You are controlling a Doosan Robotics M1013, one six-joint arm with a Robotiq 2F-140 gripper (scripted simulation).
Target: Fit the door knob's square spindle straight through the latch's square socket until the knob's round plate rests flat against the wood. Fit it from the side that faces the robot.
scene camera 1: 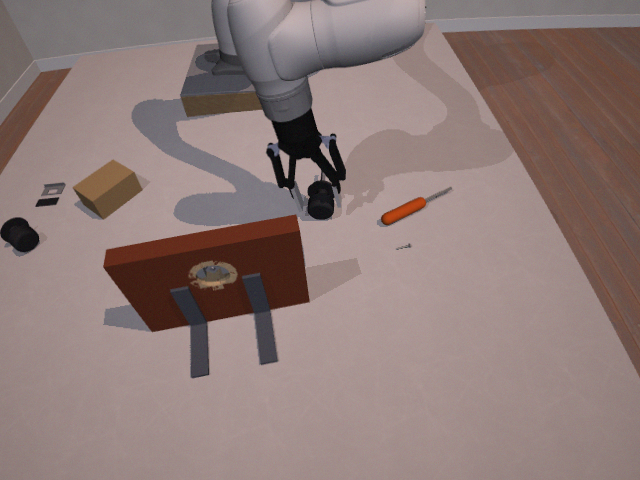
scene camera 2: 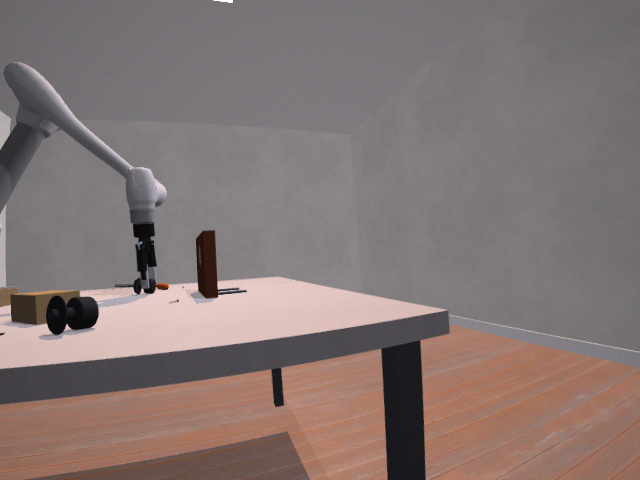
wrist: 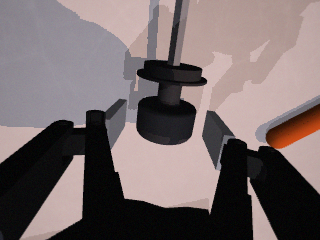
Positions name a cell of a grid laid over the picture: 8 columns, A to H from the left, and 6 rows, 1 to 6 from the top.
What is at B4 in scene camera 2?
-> My gripper.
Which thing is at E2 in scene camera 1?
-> My gripper.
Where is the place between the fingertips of my gripper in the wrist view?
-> At E3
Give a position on a tan box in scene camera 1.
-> B3
